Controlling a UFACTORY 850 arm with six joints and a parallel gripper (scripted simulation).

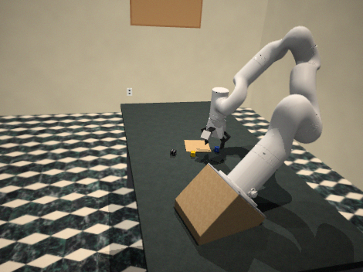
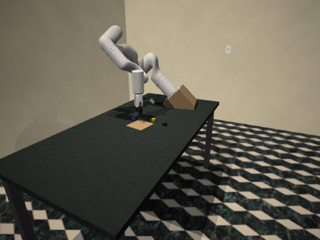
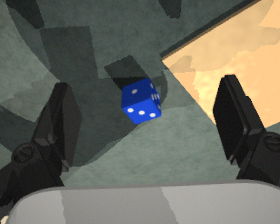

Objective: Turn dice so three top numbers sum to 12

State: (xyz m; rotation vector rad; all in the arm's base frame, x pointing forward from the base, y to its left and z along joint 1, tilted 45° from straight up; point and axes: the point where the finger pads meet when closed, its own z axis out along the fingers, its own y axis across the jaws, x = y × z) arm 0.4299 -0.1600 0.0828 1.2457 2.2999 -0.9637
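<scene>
Right now my hand is 40 mm above the blue die, 30 mm to the left of it and 20 mm short of it. Round my hand: tan mat 100 mm ahead, 50 mm below, 40 mm to the left; black die 210 mm to the left, 60 mm ahead, 40 mm below; yellow die 120 mm to the left, 40 mm below, 20 mm ahead.
</scene>
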